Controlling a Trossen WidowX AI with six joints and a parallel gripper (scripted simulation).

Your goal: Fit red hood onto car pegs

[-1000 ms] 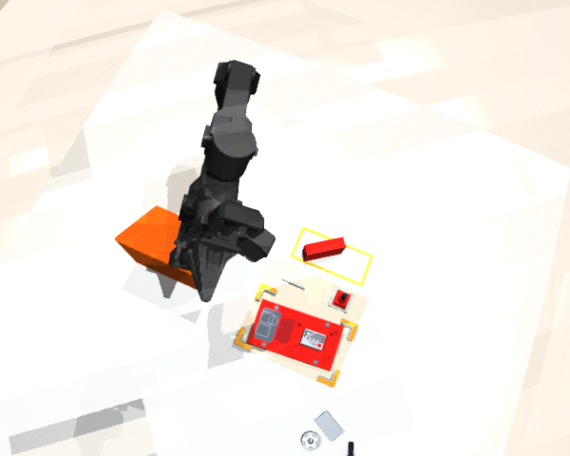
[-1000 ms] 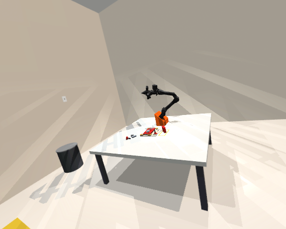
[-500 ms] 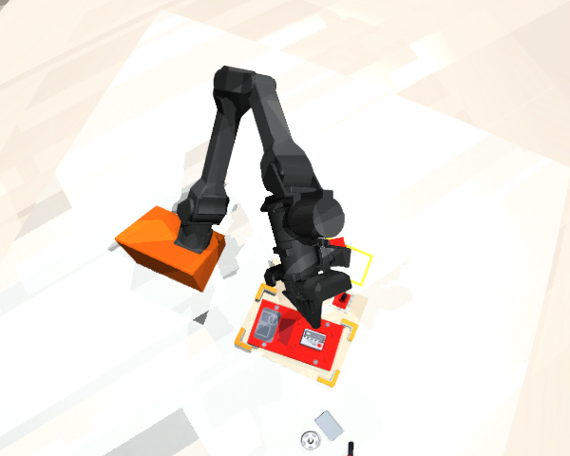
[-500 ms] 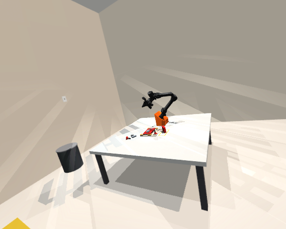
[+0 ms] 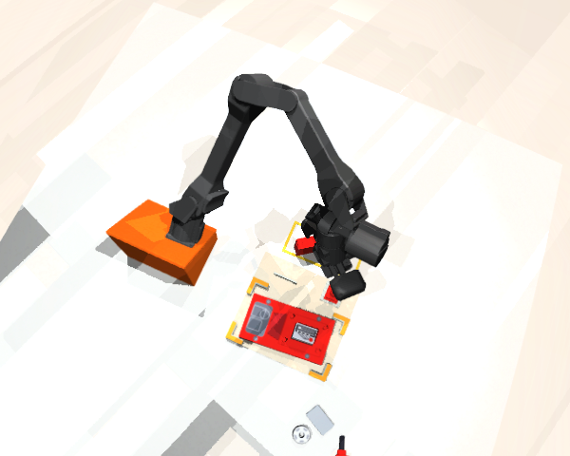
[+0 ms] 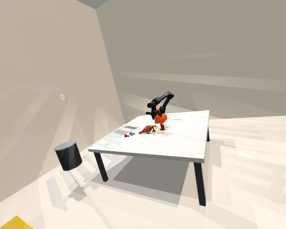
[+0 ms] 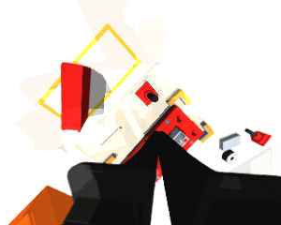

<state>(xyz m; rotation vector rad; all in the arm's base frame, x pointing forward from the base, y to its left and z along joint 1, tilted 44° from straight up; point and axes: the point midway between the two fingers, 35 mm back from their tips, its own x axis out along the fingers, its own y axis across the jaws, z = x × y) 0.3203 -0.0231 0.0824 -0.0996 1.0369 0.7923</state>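
Right now the red hood is 110 mm below my gripper tip, 80 mm to the left of it and 50 mm behind it. The rest, counted from my gripper tip: grey engine block (130 mm below, 120 mm to the right).
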